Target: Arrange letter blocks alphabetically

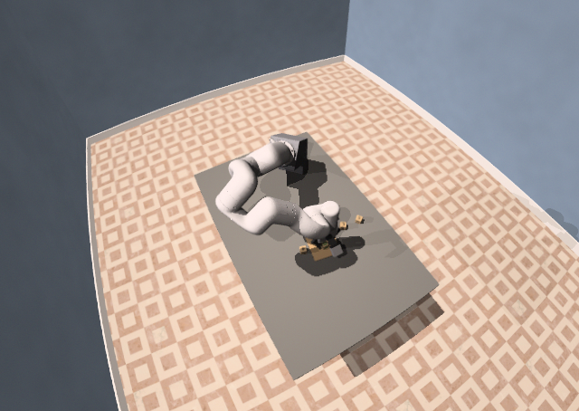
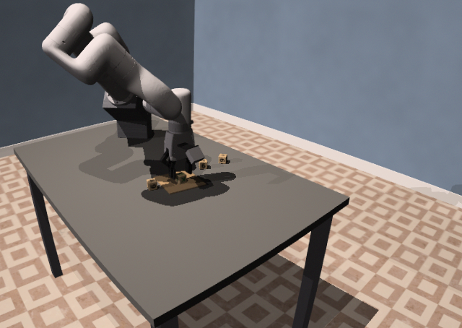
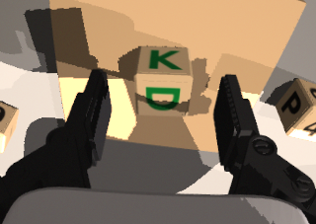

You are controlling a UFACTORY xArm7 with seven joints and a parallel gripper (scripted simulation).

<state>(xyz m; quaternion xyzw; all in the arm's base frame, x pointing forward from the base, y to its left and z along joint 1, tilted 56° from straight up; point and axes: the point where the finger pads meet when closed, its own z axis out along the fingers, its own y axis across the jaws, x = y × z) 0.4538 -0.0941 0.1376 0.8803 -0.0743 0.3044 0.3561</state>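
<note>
Now: hand 1 cm past the tan mat, 1 cm to the right of it and 4 cm above it.
</note>
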